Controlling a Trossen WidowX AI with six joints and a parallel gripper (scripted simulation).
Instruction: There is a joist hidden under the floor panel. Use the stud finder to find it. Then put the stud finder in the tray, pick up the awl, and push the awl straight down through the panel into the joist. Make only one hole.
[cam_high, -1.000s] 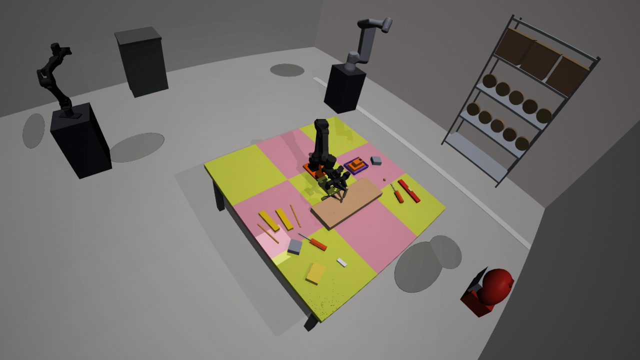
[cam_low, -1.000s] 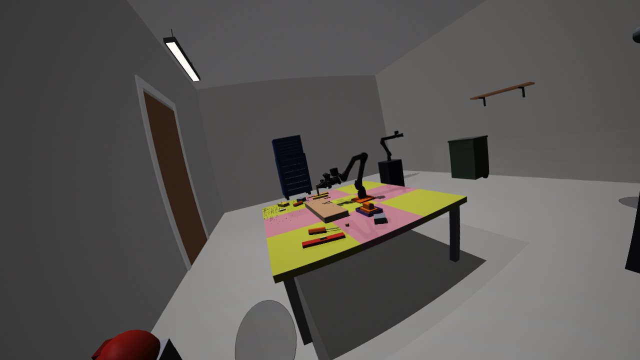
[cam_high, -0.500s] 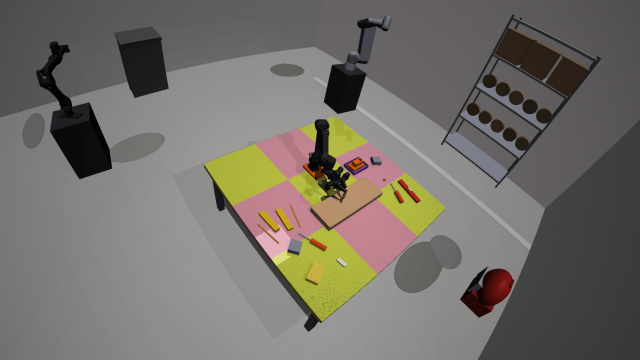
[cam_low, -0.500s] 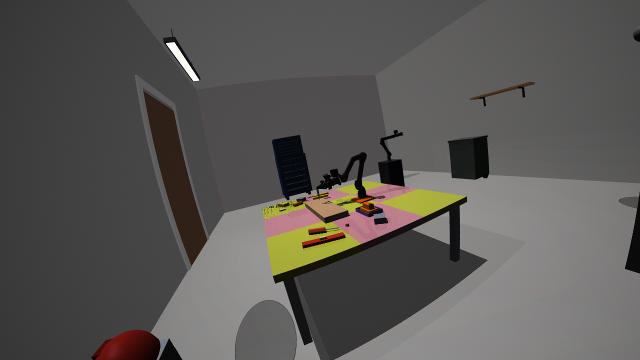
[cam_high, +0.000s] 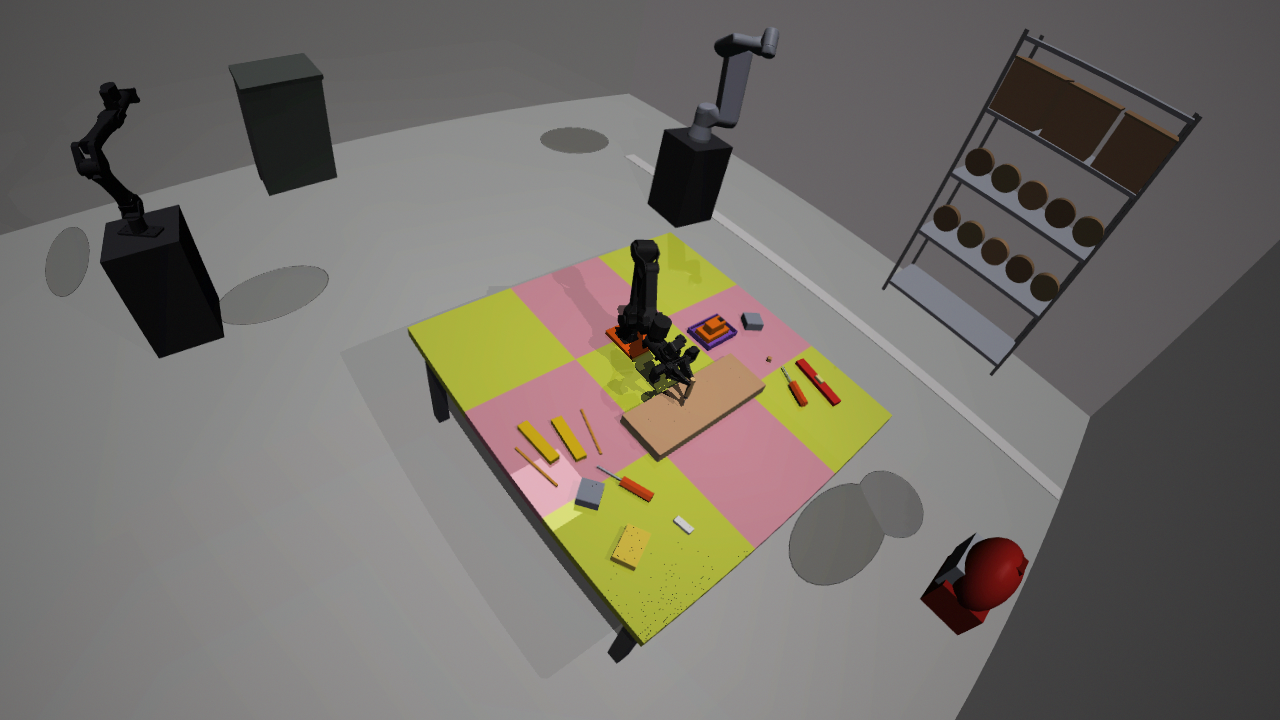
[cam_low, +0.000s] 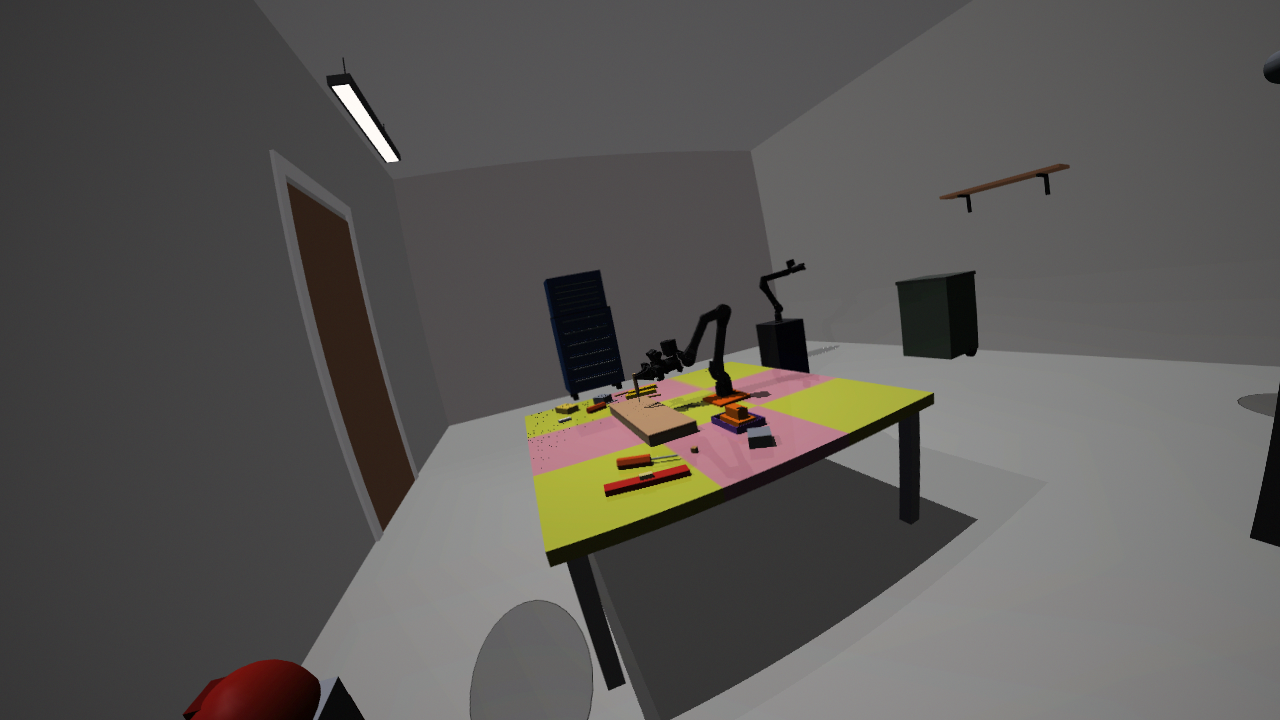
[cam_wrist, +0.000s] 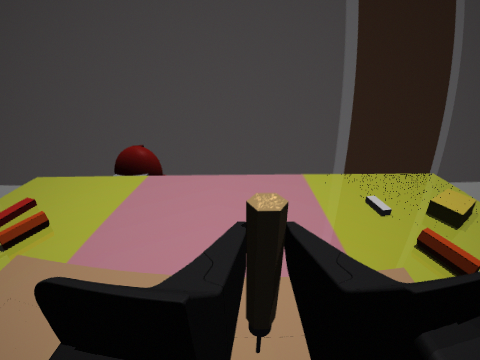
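My gripper tip is now 60 mm above the awl. From my gripper tip the other things lie so: white piece (320 mm ahead, 240 mm to the right, 160 mm below); then orange stud finder (260 mm behind, 380 mm to the left, 120 mm below); then purple tray (260 mm behind, 370 mm to the left, 160 mm below).
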